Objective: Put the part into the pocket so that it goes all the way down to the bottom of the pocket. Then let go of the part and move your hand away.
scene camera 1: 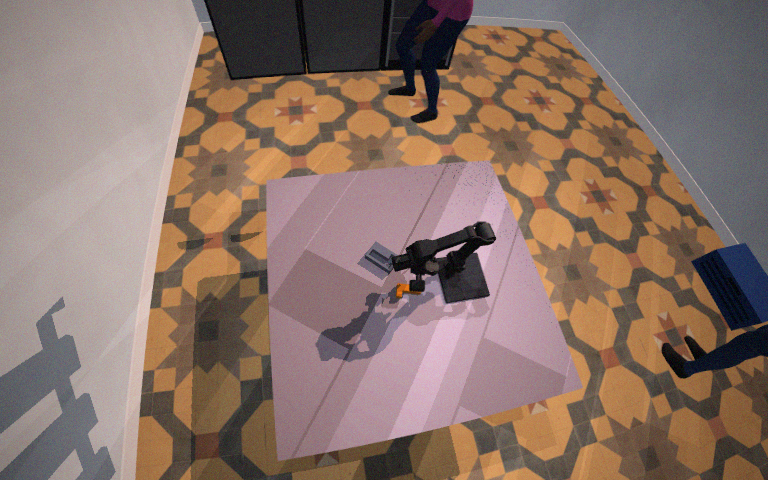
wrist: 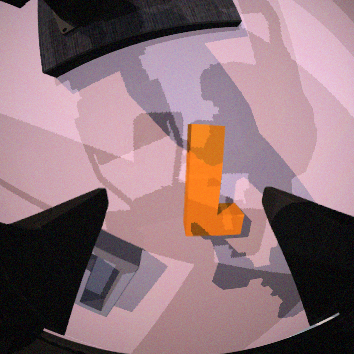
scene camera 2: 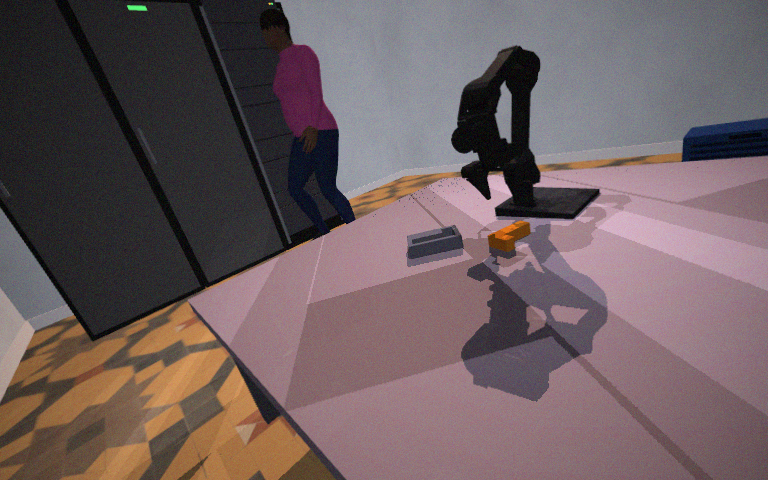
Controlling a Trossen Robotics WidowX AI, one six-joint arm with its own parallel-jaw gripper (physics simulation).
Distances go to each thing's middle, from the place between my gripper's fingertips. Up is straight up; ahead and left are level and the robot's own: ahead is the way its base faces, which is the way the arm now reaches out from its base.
The orange part (scene camera 2: 503, 239) is 3 cm ahead of my hand, 2 cm to the left of it and 8 cm below it. From my hand the other things lie so: grey pocket block (wrist: 113, 261) 8 cm ahead, 17 cm to the right, 8 cm below.
